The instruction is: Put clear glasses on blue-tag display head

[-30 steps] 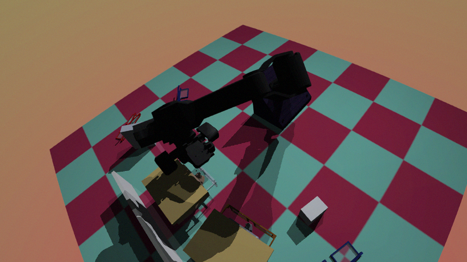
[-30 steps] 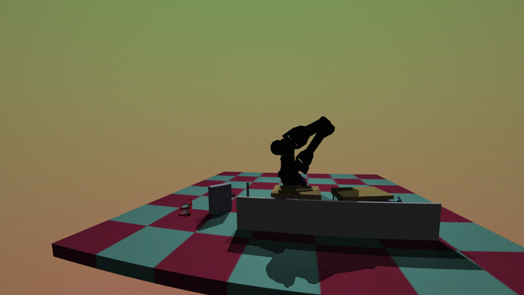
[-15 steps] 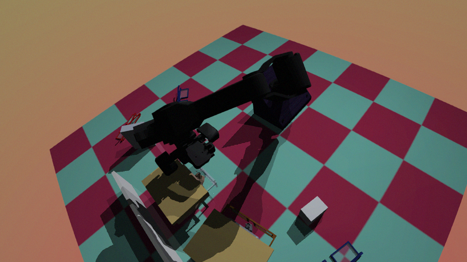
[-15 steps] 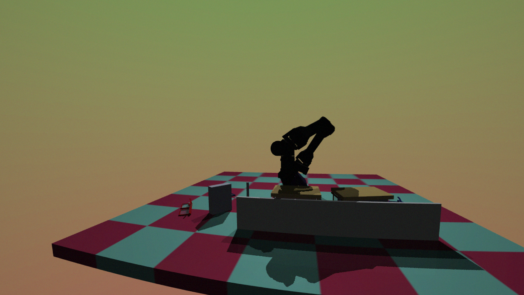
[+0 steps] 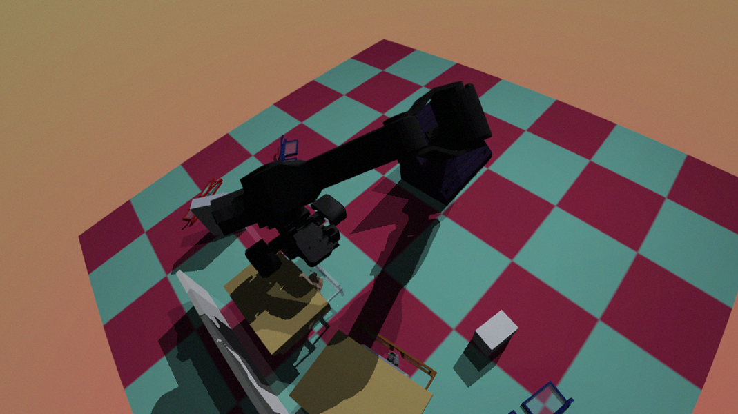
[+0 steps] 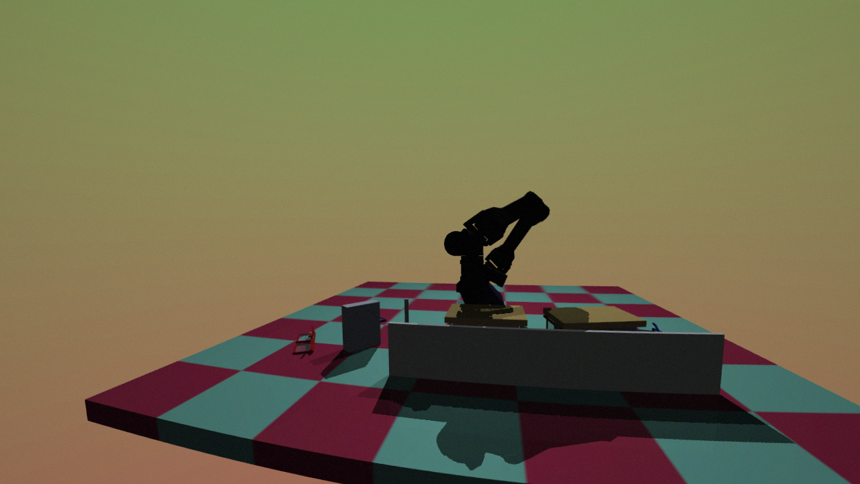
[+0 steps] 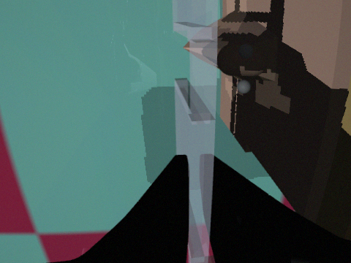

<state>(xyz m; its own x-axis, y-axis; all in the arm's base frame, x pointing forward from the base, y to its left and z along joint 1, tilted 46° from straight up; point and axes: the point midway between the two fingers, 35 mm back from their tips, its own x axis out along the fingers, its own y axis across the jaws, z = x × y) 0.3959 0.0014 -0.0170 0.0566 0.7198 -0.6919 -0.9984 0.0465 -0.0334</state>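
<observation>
The skin-coloured display head lies 70 mm ahead of my gripper tip, 40 mm to the left of it and 10 mm below it. From my gripper tip the other things lie so: stand 100 mm behind, 200 mm to the right, 40 mm below; then long grey wall 210 mm ahead, 150 mm to the left, 10 mm below; then grey block 70 mm ahead, 270 mm to the right, 10 mm below.
</observation>
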